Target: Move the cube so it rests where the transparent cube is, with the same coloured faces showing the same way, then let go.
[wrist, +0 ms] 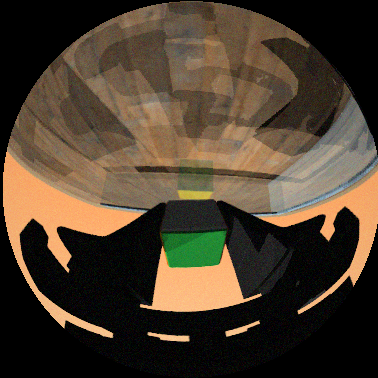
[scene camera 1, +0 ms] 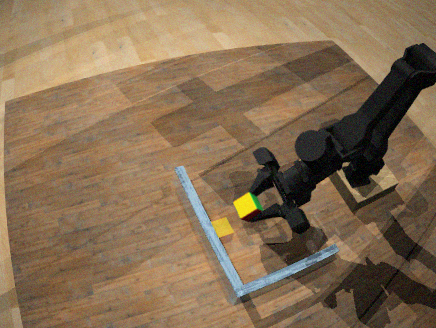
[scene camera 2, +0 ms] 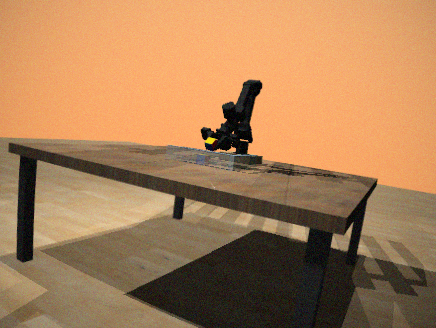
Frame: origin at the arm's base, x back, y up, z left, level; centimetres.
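Seen in the pictures: gripper, fingertip midpoint: (wrist: 191, 206) (scene camera 1: 246, 212) (scene camera 2: 210, 148); arm's base, origin of the base link: (scene camera 1: 356, 175) (scene camera 2: 241, 154).
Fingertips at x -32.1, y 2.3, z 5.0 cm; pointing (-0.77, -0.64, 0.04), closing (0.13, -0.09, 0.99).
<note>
Pixels of each thing's top centre, then the offset from my fingertips to it. Level surfaces: height alone.
- solid cube, middle of its top: (wrist: 190, 269) (scene camera 1: 251, 199) (scene camera 2: 211, 137) dx +0.1, dy +5.0, dz +0.2 cm
- transparent cube, middle of its top: (wrist: 194, 195) (scene camera 1: 221, 227) dx -5.3, dy -2.4, dz +1.2 cm
- wooden table, its level: dy -6.4 cm
The solid cube (scene camera 1: 247, 206) (scene camera 2: 211, 142) (wrist: 194, 248) is held above the table, yellow face up. A green face points back towards the arm and a dark red side shows in scene camera 1; its underside looks dark in the wrist view. My gripper (scene camera 1: 254, 203) (scene camera 2: 212, 143) (wrist: 191, 206) is shut on it, one finger on each side. The transparent cube (scene camera 1: 223, 227) (scene camera 2: 201, 159) (wrist: 195, 176) is on the table beside the long wall, apart from the held cube. It shows yellow on top, faint red on one side in scene camera 1 and green towards the wrist camera.
An L-shaped pale blue wall (scene camera 1: 204, 217) (scene camera 2: 182, 153) stands beyond the transparent cube, its shorter leg running towards the arm's side. The arm's base is on a wooden block (scene camera 1: 376, 192) (scene camera 2: 254, 159). Dark arm shadows lie across the wooden table (scene camera 1: 75, 175) (scene camera 2: 125, 167).
</note>
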